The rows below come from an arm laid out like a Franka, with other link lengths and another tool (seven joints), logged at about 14 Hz.
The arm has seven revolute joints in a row. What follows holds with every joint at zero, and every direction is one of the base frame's. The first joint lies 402.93 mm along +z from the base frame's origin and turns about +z. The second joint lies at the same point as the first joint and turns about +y. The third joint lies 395 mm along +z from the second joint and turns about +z. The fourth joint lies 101.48 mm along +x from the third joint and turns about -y. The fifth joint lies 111.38 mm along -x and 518.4 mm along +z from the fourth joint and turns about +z. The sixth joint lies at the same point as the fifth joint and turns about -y. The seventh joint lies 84.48 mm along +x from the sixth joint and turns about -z. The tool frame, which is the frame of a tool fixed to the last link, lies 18 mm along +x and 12 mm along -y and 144.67 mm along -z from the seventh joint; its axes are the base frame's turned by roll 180, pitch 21.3 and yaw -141.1 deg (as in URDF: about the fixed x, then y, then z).
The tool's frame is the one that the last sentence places.
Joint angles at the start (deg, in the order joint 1, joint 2, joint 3, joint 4, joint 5, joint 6, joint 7): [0.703, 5.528, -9.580, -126.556, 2.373, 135.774, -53.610]
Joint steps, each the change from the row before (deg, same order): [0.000, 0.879, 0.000, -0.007, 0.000, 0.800, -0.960]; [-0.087, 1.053, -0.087, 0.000, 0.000, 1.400, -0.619]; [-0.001, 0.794, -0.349, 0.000, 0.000, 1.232, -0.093]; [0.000, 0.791, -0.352, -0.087, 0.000, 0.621, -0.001]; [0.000, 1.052, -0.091, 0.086, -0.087, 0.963, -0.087]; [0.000, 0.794, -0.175, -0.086, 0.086, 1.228, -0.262]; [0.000, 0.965, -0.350, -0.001, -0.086, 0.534, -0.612]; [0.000, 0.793, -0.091, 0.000, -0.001, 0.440, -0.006]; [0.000, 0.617, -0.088, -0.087, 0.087, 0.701, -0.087]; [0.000, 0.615, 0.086, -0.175, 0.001, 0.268, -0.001]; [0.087, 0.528, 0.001, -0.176, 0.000, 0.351, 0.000]
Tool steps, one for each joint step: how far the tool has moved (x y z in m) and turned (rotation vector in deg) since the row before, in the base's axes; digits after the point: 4 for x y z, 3 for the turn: [0.0014, 0.0000, -0.0093, -0.218, 0.098, 0.947]; [0.0023, -0.0026, -0.0102, -0.321, -0.322, 0.430]; [0.0017, -0.0049, -0.0073, -0.294, -0.416, -0.262]; [-0.0005, -0.0046, -0.0093, -0.167, 0.267, -0.351]; [0.0016, -0.0017, -0.0102, -0.296, 0.036, 0.064]; [0.0009, -0.0026, -0.0081, -0.232, -0.332, 0.030]; [-0.0008, -0.0044, -0.0108, -0.290, 0.470, 0.336]; [-0.0004, -0.0013, -0.0089, -0.119, 0.363, -0.076]; [-0.0003, -0.0013, -0.0070, -0.107, 0.007, -0.057]; [-0.0017, 0.0011, -0.0087, -0.011, 0.525, 0.081]; [-0.0014, 0.0011, -0.0074, -0.048, 0.358, 0.087]
